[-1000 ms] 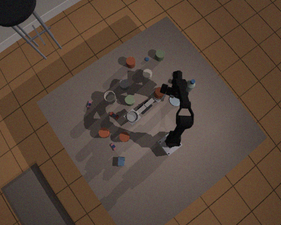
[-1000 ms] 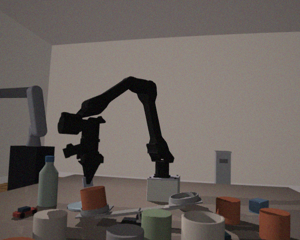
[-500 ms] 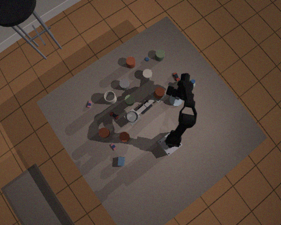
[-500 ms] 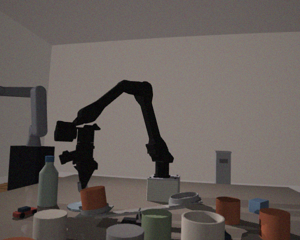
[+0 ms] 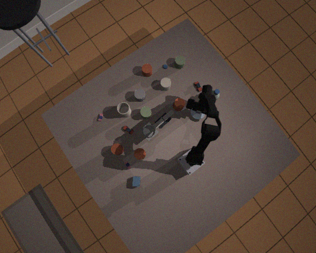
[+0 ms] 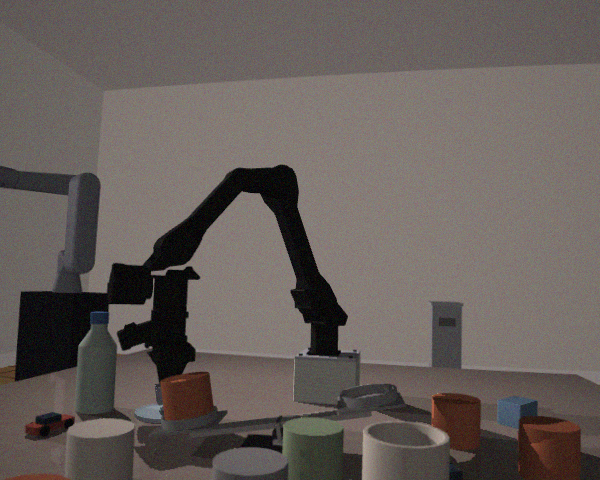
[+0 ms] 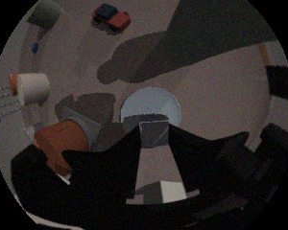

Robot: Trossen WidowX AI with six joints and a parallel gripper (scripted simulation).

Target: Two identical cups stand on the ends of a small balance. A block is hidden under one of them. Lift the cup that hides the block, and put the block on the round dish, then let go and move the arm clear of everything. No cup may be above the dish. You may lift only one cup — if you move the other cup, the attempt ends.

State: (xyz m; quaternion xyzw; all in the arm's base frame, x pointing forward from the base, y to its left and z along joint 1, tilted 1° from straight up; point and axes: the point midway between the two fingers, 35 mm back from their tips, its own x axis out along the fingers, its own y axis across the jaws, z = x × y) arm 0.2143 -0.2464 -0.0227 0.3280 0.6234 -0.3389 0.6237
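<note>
Right now the pale blue round dish is 3 cm below my gripper tip. Round my gripper tip: cream cup 29 cm ahead, 7 cm to the left, 1 cm above; grey block 1 cm above; grey cup 31 cm ahead, 26 cm to the left, 1 cm above.
</note>
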